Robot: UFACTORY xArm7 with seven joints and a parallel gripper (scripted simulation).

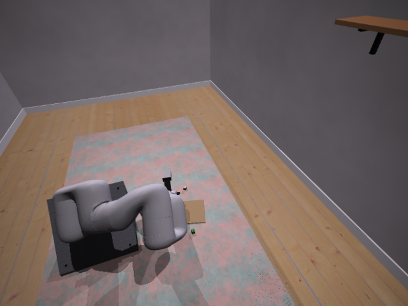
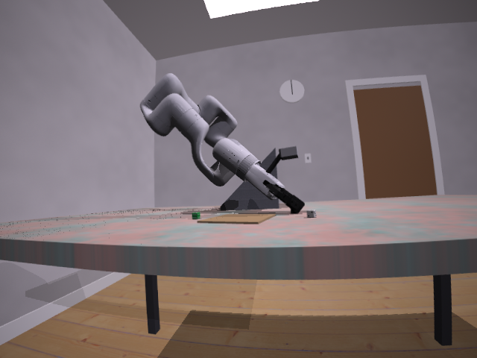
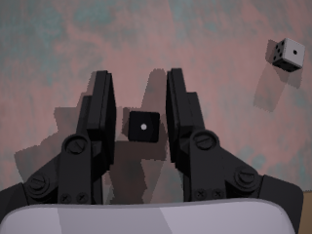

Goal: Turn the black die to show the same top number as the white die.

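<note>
My hand is 20 mm above the black die. Round my hand: green die 250 mm to the right, 80 mm ahead, 20 mm below; then tan mat 130 mm to the right, 100 mm ahead, 20 mm below; then white die 100 mm ahead, 30 mm to the left, 20 mm below.
</note>
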